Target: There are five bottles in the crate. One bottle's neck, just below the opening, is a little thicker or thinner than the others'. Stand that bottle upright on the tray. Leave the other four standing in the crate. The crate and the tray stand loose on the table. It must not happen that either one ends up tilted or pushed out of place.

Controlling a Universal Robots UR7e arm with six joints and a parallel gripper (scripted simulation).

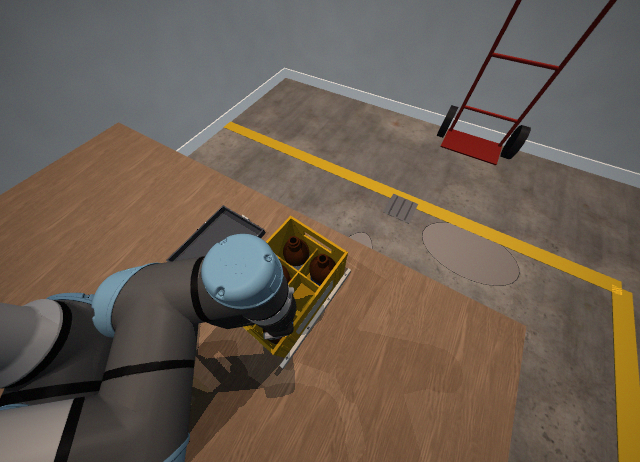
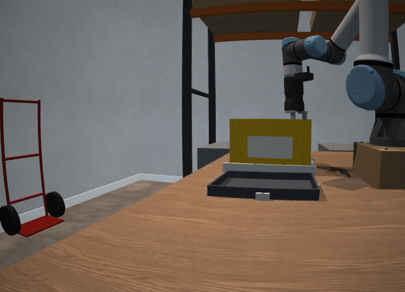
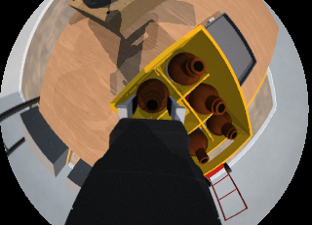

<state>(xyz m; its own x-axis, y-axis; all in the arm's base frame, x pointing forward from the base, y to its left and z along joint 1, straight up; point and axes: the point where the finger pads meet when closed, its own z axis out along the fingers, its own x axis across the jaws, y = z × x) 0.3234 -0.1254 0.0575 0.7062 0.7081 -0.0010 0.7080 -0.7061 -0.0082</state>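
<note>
My hand is 7 cm above the glass bottle. From my hand the other things lie so: dark tray 7 cm ahead, 34 cm to the left, 15 cm below; yellow crate 9 cm ahead, 5 cm to the left, 8 cm below.
</note>
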